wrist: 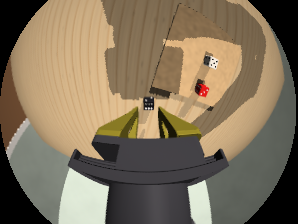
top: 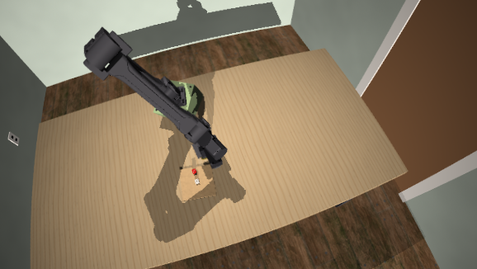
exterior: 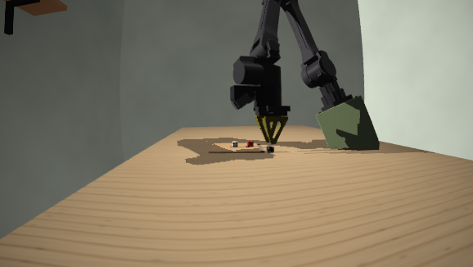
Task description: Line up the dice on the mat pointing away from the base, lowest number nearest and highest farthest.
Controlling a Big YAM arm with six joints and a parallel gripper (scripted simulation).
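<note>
Right now my hand is 30 mm above the black die. Round my hand: tan mat 100 mm ahead, 60 mm to the right, 30 mm below; then white die 100 mm ahead, 60 mm to the right, 20 mm below; then red die 50 mm ahead, 70 mm to the right, 20 mm below.
</note>
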